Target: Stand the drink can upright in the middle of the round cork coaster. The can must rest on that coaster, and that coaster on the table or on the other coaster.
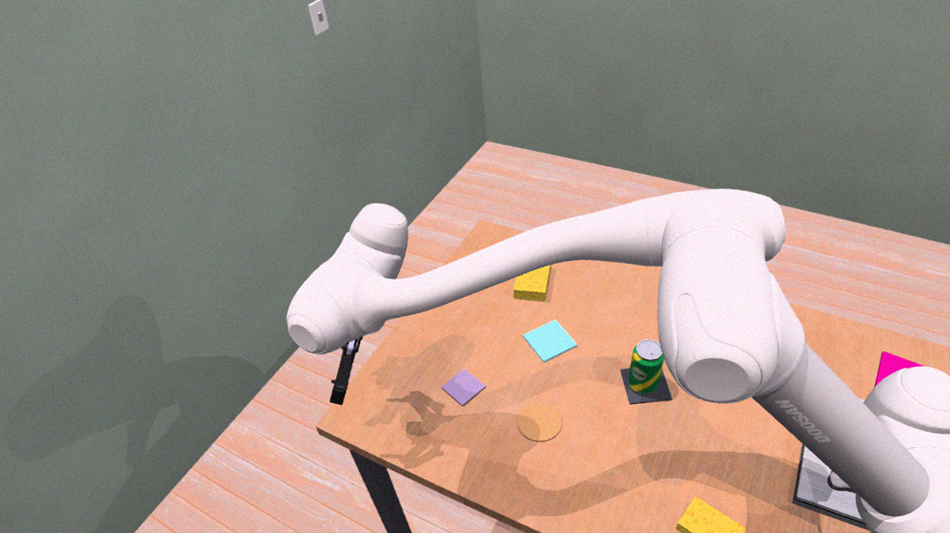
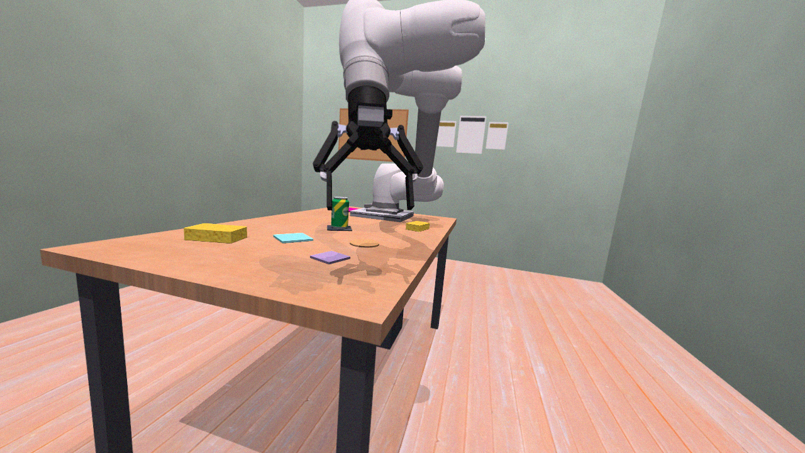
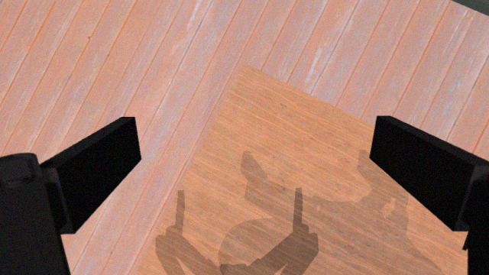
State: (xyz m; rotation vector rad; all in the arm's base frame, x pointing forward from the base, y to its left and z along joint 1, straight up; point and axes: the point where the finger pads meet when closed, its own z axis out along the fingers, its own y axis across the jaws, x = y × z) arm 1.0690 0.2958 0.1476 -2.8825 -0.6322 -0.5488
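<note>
The drink can lies 57 cm behind my hand, 34 cm to the right of it and 11 cm below it. Round my hand: purple square: 18 cm below, 18 cm behind, 17 cm to the right; then round cork coaster: 38 cm behind, 18 cm below, 15 cm to the right; then cyan square: 38 cm to the right, 32 cm behind, 17 cm below.
</note>
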